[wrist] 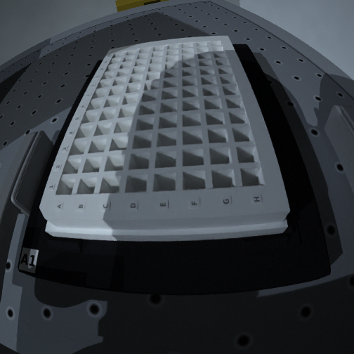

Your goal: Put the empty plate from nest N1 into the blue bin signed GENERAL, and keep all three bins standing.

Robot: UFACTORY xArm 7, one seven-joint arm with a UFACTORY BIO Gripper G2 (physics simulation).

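A white plate [165, 215] with rows of square wells sits in a black nest [175, 270] in the middle of the wrist view. The wells look empty. Letters A to H run along the plate's near edge. A label A1 is at the nest's near left corner; no N1 sign shows. My gripper [186, 157] is open, with one finger at the left and one at the right of the plate, both apart from it. The right finger is partly cut off by the view's edge. The blue bin signed GENERAL does not show.
The nest stands on a dark grey deck [320, 200] with rows of small holes. Part of a yellow object [132, 6] with a dark patch shows beyond the deck's far edge, at the top. Shadows fall across the plate and deck.
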